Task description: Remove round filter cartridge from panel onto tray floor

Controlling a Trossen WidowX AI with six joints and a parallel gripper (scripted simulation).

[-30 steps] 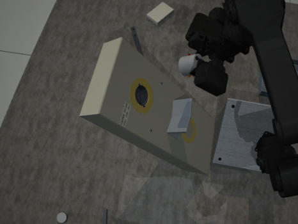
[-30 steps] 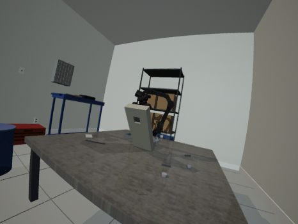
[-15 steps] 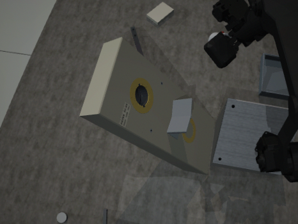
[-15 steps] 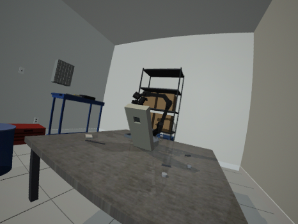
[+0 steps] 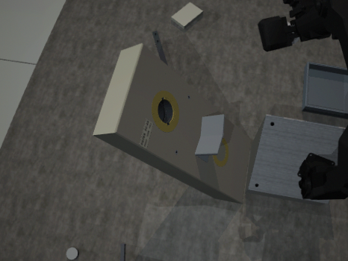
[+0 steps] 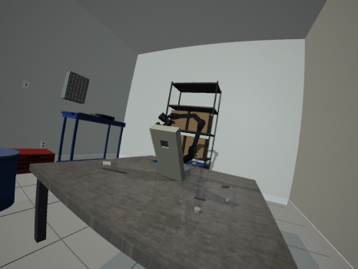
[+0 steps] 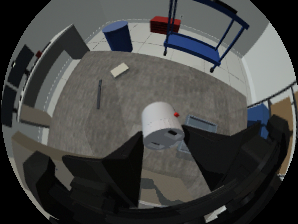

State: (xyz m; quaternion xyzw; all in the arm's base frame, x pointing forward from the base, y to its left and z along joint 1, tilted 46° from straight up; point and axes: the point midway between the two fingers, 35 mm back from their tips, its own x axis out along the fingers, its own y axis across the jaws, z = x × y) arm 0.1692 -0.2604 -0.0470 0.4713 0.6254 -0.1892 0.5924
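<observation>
The tray is 18 cm behind my gripper tip, 6 cm to the right of it and 25 cm below it. Round my gripper tip: round filter cartridge: right at my gripper tip; block: 31 cm ahead, 20 cm to the right, 25 cm below.
</observation>
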